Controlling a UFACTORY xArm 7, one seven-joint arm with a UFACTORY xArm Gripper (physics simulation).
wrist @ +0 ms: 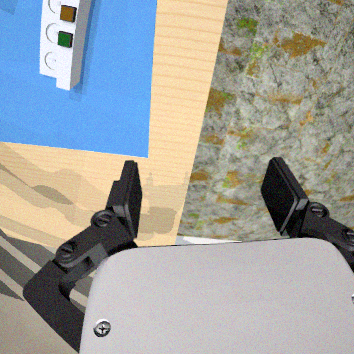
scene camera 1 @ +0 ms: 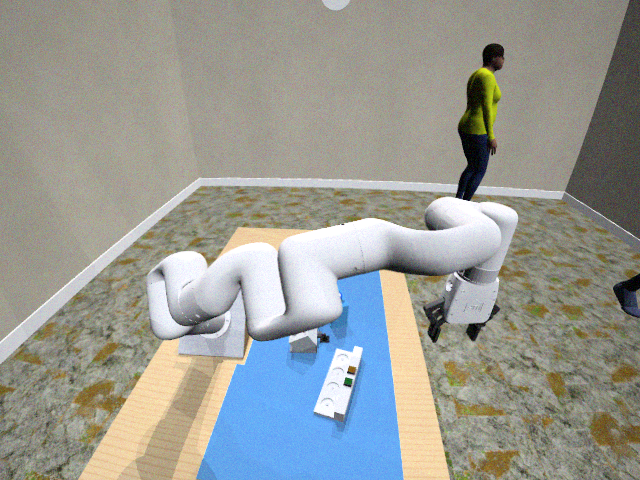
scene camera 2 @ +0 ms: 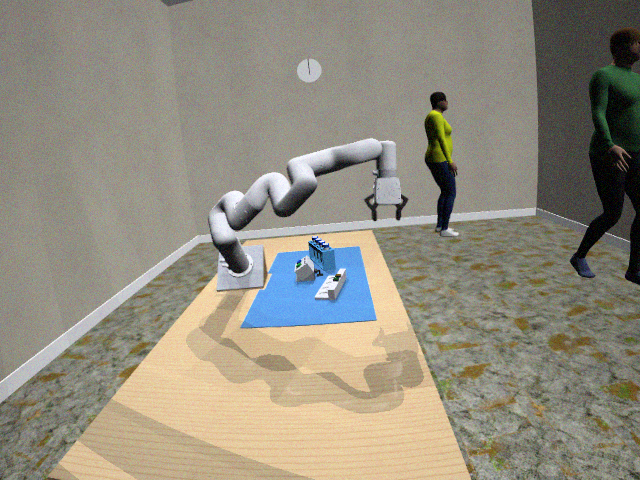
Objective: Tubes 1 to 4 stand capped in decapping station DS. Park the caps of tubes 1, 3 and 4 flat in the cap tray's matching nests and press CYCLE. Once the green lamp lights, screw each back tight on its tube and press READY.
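Places are measured from the arm's base along level axes (x ahead, y left, z up), in centimetres.
Pixels of known places: gripper, fingertip midpoint: (wrist: 203, 175) (scene camera 1: 451, 337) (scene camera 2: 386, 220); arm's base, origin of the base link: (scene camera 2: 240, 265).
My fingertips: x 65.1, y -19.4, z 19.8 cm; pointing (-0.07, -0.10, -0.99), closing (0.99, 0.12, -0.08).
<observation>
Ahead of a thing's pixels: the offset from my fingertips to its top centre. "spot": to the spot under its first point. Level surfaces: height alone.
The blue decapping station {dz -18.0, dx -28.2, dy +37.9 cm} (scene camera 1: 338, 313) (scene camera 2: 324, 259) stands toward the back of the mat; the arm hides most of it in scene camera 1. Tubes with blue-and-white caps {dz -16.2, dx -27.2, dy +35.5 cm} (scene camera 2: 320, 242) stand in its top in a row; their numbers are unreadable. The white cap tray {dz -22.9, dx -23.3, dy +5.9 cm} (scene camera 1: 343, 396) (scene camera 2: 336, 290) (wrist: 66, 66) lies nearer the front, with round nests that show no caps. Its raised strip bears an amber square {spot: dz -22.9, dx -19.9, dy +7.0 cm} (scene camera 1: 352, 369) (wrist: 68, 13) and a green square {spot: dz -22.9, dx -21.0, dy +3.1 cm} (scene camera 1: 348, 381) (wrist: 64, 39), both dull. My gripper (scene camera 1: 453, 338) (scene camera 2: 386, 218) (wrist: 203, 175) is open and empty, high above and right of the tray.
A white sloped box {dz -19.9, dx -35.5, dy +21.4 cm} (scene camera 1: 303, 343) (scene camera 2: 305, 270) with a blue and a green button stands left of the station, a small black part (scene camera 1: 324, 338) (scene camera 2: 318, 272) beside it. The blue mat {dz -28.3 cm} (scene camera 1: 279, 428) (scene camera 2: 310, 312) (wrist: 110, 115) covers part of the wooden table {dz -28.6 cm} (scene camera 2: 258, 428). Two people stand beyond the table.
</observation>
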